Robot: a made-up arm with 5 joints. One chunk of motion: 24 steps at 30 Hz.
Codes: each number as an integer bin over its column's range. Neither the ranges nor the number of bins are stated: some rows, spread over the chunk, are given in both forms.
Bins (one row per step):
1: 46 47 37 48 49 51
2: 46 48 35 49 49 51
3: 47 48 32 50 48 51
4: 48 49 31 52 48 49
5: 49 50 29 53 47 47
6: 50 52 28 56 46 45
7: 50 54 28 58 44 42
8: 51 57 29 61 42 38
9: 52 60 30 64 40 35
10: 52 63 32 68 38 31
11: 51 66 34 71 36 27
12: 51 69 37 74 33 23
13: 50 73 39 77 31 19
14: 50 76 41 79 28 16
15: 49 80 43 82 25 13
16: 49 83 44 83 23 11
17: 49 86 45 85 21 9
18: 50 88 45 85 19 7
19: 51 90 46 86 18 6
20: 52 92 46 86 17 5
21: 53 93 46 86 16 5
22: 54 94 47 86 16 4
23: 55 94 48 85 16 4
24: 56 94 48 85 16 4
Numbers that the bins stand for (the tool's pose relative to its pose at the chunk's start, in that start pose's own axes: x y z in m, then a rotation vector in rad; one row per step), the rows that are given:
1: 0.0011 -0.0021 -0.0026 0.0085 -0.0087 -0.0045
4: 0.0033 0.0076 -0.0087 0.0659 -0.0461 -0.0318
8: 0.0067 0.0464 -0.0107 0.1949 -0.2703 -0.1818
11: 0.0067 0.0900 -0.0057 0.3384 -0.4945 -0.3318
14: 0.0056 0.1385 0.0014 0.4531 -0.7935 -0.4818
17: 0.0044 0.1870 0.0055 0.5392 -1.0552 -0.5773
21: 0.0089 0.2209 0.0065 0.5535 -1.2420 -0.6318
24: 0.0122 0.2258 0.0085 0.5392 -1.2420 -0.6455
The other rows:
2: 0.0011 0.0027 -0.0046 0.0228 -0.0087 -0.0045
3: 0.0022 0.0027 -0.0077 0.0372 -0.0461 -0.0045
5: 0.0044 0.0124 -0.0107 0.0802 -0.0834 -0.0591
6: 0.0056 0.0221 -0.0117 0.1232 -0.1208 -0.0864
7: 0.0056 0.0318 -0.0117 0.1519 -0.1956 -0.1273
9: 0.0078 0.0609 -0.0097 0.2380 -0.3451 -0.2227
10: 0.0078 0.0755 -0.0077 0.2954 -0.4198 -0.2773
12: 0.0067 0.1045 -0.0026 0.3814 -0.6067 -0.3864
13: 0.0056 0.1239 -0.0006 0.4244 -0.6814 -0.4409
15: 0.0044 0.1579 0.0034 0.4962 -0.9057 -0.5227
16: 0.0044 0.1724 0.0044 0.5105 -0.9804 -0.5500
18: 0.0056 0.1967 0.0055 0.5392 -1.1299 -0.6045
19: 0.0067 0.2064 0.0065 0.5535 -1.1673 -0.6182
20: 0.0078 0.2161 0.0065 0.5535 -1.2046 -0.6318
22: 0.0100 0.2258 0.0075 0.5535 -1.2420 -0.6455
23: 0.0111 0.2258 0.0085 0.5392 -1.2420 -0.6455

